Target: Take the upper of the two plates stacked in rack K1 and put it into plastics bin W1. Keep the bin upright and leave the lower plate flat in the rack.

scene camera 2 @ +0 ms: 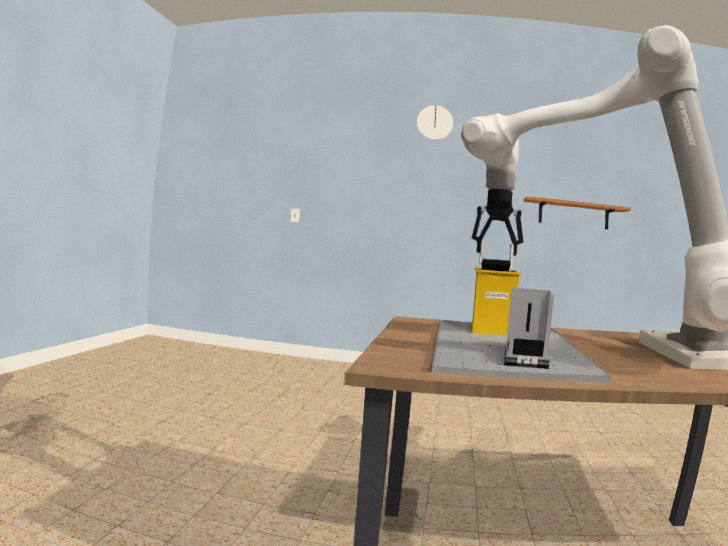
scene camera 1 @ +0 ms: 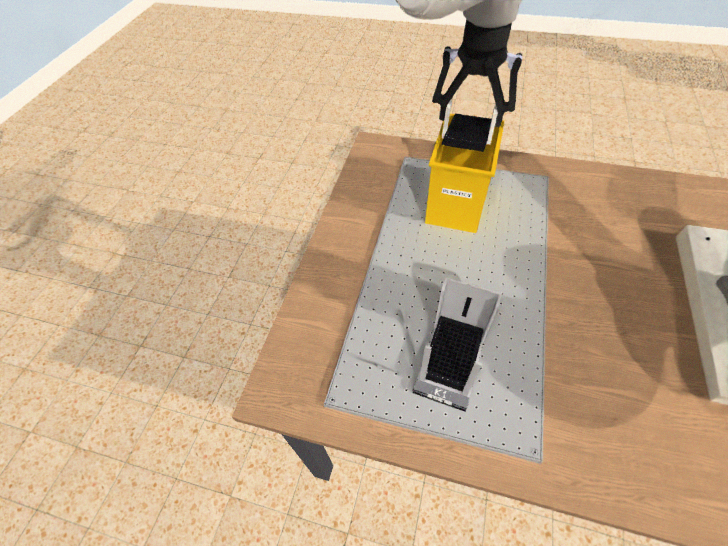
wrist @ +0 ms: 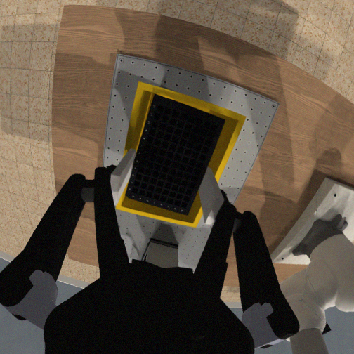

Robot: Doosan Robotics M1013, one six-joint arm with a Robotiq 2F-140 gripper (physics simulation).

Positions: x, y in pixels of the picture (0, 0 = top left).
Labels:
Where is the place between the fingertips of my gripper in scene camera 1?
At 466, 137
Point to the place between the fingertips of my gripper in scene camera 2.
495, 266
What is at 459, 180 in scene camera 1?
A yellow plastics bin W1.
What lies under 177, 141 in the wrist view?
A black gridded plate.

